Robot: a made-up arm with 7 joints.
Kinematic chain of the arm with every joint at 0, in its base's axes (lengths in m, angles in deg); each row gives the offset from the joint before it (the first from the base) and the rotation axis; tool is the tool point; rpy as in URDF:
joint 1: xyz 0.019 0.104 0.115 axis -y
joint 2: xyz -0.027 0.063 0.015 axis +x
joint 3: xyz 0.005 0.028 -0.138 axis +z
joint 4: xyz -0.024 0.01 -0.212 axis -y
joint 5: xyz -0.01 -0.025 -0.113 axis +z
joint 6: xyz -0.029 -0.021 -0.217 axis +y
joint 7: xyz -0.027 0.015 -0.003 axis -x
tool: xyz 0.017 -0.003 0 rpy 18.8 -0.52 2.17
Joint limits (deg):
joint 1: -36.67..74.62
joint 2: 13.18..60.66
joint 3: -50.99..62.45
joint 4: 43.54..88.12
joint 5: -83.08..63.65
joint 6: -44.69..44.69
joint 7: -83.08..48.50
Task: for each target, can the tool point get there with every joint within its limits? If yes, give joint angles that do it. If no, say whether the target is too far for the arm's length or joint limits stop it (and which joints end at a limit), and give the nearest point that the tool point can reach.
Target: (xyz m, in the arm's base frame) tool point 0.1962 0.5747 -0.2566
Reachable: yes | joints -6.27 55.14 -16.44 63.33 -1.39 -26.36 9.72
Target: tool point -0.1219 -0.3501 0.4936
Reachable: no: joint limits stop it (at a limit: joint 1, joint 2, joint 4, joint 5, joint 6) | nearest point 0.4540 0.0291 0.1672 | short by 0.763 m
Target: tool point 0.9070 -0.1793 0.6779
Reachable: no: too far | nearest point 0.5138 0.1294 0.2229 | short by 0.676 m
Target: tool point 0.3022 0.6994 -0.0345
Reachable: yes | joints 31.59 49.50 28.55 51.94 -29.68 2.13 -14.84
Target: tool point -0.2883 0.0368 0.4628
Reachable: no: joint limits stop it (at a limit: joint 1, joint 2, joint 4, joint 5, joint 6) | nearest point 0.0450 0.6113 0.3373 | short by 0.676 m
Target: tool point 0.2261 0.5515 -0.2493
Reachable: yes | joints -3.98 34.84 22.87 68.28 2.61 21.17 -33.13
